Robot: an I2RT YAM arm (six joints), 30 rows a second.
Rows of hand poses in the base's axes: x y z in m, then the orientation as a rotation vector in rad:
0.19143, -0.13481, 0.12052, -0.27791, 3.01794, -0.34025
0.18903, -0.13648, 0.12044, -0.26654, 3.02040, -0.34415
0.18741, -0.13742, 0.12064, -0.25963, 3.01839, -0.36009
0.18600, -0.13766, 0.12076, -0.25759, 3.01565, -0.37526
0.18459, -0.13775, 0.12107, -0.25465, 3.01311, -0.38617
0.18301, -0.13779, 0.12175, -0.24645, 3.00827, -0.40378
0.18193, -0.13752, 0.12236, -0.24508, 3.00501, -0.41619
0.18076, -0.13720, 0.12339, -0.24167, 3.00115, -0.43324
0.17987, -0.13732, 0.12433, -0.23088, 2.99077, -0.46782
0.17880, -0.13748, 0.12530, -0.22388, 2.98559, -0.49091
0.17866, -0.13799, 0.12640, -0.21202, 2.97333, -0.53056
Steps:
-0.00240, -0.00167, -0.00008, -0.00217, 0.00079, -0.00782
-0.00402, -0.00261, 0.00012, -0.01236, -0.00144, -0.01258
-0.00543, -0.00285, 0.00024, -0.02223, -0.00358, -0.01408
-0.00684, -0.00294, 0.00055, -0.02929, -0.00587, -0.01602
-0.00842, -0.00298, 0.00123, -0.04056, -0.01072, -0.02125
-0.00950, -0.00271, 0.00184, -0.04869, -0.01325, -0.02215
-0.01067, -0.00239, 0.00287, -0.05981, -0.01628, -0.02448
-0.01156, -0.00251, 0.00381, -0.08234, -0.02518, -0.03133
-0.01263, -0.00267, 0.00478, -0.09743, -0.02914, -0.03608
-0.01277, -0.00318, 0.00588, -0.12350, -0.03878, -0.04369

